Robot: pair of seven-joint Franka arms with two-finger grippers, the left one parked.
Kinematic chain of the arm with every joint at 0, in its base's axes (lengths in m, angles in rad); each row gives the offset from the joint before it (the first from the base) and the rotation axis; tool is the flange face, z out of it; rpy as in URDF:
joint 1: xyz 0 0 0.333 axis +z
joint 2: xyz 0 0 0 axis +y
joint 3: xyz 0 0 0.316 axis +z
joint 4: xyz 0.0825 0 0 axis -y
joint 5: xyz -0.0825 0 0.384 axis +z
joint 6: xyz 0 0 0 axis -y
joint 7: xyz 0.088 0 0 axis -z
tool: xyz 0 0 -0.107 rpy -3.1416 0 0
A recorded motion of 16 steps. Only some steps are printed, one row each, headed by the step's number.
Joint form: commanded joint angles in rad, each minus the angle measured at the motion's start. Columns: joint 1, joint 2, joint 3, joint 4, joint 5, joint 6, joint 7.
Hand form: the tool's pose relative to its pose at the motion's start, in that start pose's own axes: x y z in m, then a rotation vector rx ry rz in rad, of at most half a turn. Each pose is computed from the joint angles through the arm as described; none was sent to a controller.
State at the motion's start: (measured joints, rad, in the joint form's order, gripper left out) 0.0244 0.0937 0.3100 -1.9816 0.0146 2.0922 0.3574
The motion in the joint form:
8: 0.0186 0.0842 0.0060 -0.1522 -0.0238 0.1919 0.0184
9: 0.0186 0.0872 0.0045 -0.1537 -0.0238 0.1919 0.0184
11: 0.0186 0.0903 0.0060 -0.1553 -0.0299 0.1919 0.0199
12: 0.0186 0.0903 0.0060 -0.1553 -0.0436 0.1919 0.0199
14: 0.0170 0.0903 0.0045 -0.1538 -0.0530 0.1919 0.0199
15: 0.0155 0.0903 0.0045 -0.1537 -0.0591 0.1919 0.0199
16: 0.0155 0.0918 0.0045 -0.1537 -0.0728 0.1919 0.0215
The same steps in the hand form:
8: -0.0205 -0.0028 0.0971 -0.0084 -0.0410 -0.0159
9: -0.0206 -0.0018 0.0994 -0.0094 -0.0453 -0.0143
11: -0.0214 -0.0022 0.1017 -0.0141 -0.0482 -0.0183
12: -0.0213 -0.0019 0.1017 -0.0235 -0.0444 -0.0275
14: -0.0201 -0.0002 0.1010 -0.0296 -0.0402 -0.0308
15: -0.0197 0.0007 0.1009 -0.0338 -0.0384 -0.0334
16: -0.0196 0.0010 0.1017 -0.0433 -0.0360 -0.0409

